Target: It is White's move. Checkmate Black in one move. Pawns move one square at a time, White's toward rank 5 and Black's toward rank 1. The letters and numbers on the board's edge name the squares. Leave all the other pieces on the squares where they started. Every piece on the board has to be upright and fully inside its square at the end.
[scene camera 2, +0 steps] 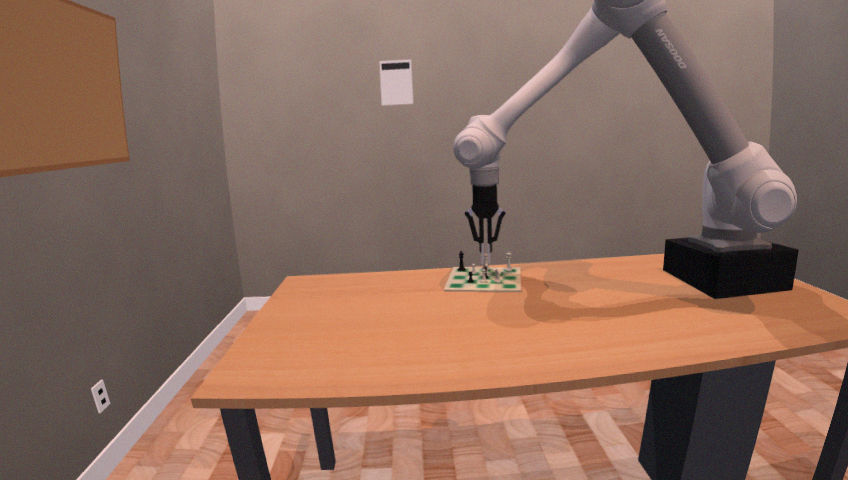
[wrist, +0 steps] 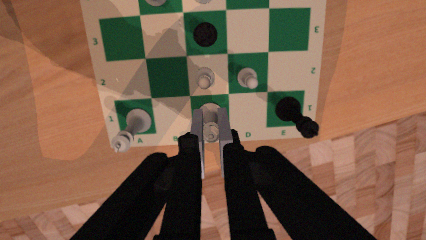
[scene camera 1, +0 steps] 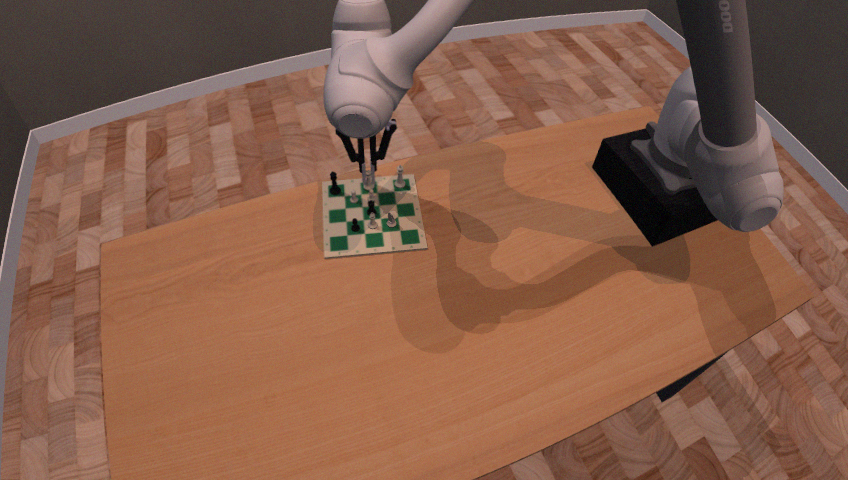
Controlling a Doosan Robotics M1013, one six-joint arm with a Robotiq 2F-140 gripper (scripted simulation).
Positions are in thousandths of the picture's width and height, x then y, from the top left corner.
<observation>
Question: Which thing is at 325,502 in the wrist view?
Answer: A tall white piece.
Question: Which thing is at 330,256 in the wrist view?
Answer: A board.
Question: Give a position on a board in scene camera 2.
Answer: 541,584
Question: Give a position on a board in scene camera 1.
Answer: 402,503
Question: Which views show the gripper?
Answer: Scene camera 2, the wrist view and scene camera 1: all of them.
</observation>
